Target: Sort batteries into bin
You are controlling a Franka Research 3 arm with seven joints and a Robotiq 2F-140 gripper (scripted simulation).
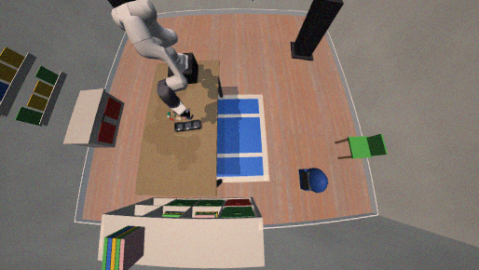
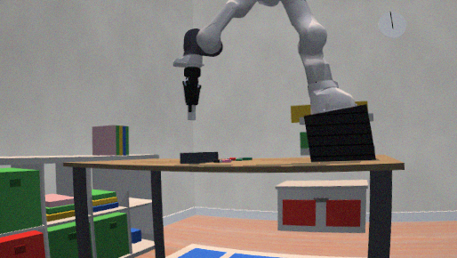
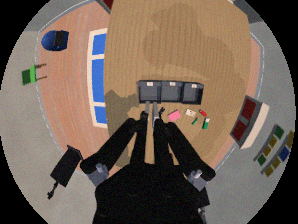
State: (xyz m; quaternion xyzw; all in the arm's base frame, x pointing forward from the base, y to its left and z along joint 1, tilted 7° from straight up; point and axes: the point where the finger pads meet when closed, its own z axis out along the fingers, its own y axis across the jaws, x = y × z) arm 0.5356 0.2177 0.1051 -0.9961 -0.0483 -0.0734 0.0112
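Now: the green battery 100 mm behind my hand, 250 mm to the right of it and 220 mm below it. From my hand the other things lie so: pink block: 90 mm behind, 130 mm to the right, 220 mm below; then black battery: 90 mm behind, 60 mm to the right, 220 mm below; then tray: 10 mm ahead, 80 mm to the right, 200 mm below.
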